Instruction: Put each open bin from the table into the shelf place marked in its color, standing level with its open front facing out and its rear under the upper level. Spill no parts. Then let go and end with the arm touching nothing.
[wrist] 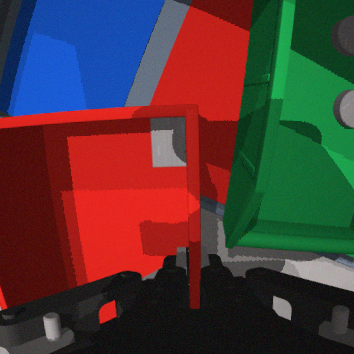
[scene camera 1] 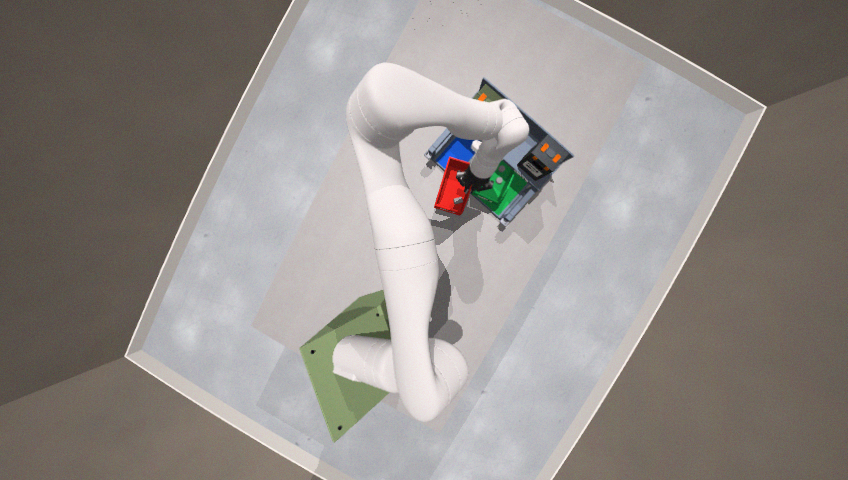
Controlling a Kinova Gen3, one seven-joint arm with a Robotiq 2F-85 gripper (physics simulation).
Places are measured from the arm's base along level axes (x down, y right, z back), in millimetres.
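Pixels of known places: gripper, fingertip midpoint: [wrist: 191, 262] [scene camera 1: 467, 192]; arm's base, link origin: [scene camera 1: 350, 354].
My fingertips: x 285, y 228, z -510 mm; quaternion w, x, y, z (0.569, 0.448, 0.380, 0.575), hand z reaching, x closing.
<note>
Ahead of a thing's pixels: the offset from my fingertips to its top centre. "pt": to the spot under its first point.
The red bin @[dx -50, dy -48, dz -7 mm] [scene camera 1: 447, 187] [wrist: 125, 215] is in my gripper [scene camera 1: 471, 182] [wrist: 191, 262], which is shut on its side wall. A grey part [scene camera 1: 457, 200] [wrist: 168, 150] shows in it. The bin's far end overlaps the shelf's front in view; its height is unclear. The green bin @[dx -33, dy +89, dz -77 mm] [scene camera 1: 490, 189] [wrist: 310, 200], with grey round parts, sits askew on the shelf [scene camera 1: 522, 206] [wrist: 157, 55], over the green place [scene camera 1: 514, 193] and beside the red place [wrist: 210, 65]. A gap separates it from the red bin. The blue place [scene camera 1: 455, 153] [wrist: 100, 65] shows bare floor.
The upper level holds a black labelled box @[dx -166, dy +194, dz -126 mm] [scene camera 1: 534, 167] and orange pieces @[pt dx -165, dy +213, dz -114 mm] [scene camera 1: 556, 158] [scene camera 1: 482, 96] at its two ends. My wrist and forearm hang over the shelf and hide part of it. The green arm base [scene camera 1: 321, 380] stands at the lower left in the scene view.
</note>
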